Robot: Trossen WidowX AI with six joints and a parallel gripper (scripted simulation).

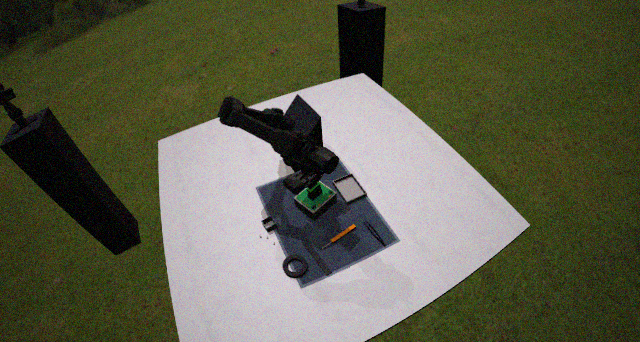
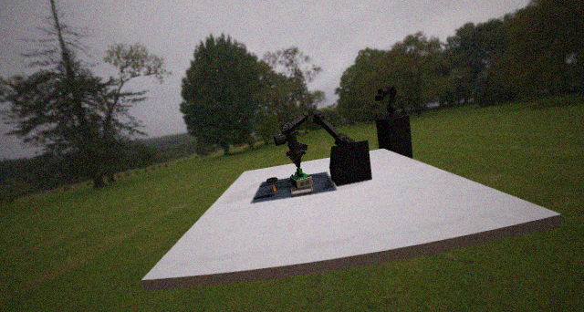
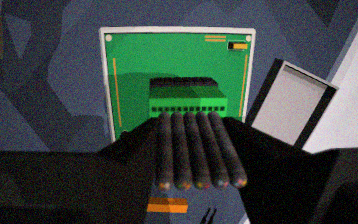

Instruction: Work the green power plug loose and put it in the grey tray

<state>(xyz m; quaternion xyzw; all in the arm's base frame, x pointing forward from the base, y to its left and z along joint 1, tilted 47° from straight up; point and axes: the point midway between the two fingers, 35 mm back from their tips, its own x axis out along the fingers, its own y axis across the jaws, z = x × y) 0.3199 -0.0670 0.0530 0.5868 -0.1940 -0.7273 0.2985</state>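
Now: the grey tray 20 mm ahead of my gripper tip, 140 mm to the left of it and 110 mm below it. Round my gripper tip: green power plug (10 mm below); dark bar (190 mm ahead, 120 mm to the right, 110 mm below); dark blue mat (50 mm ahead, 110 mm below).
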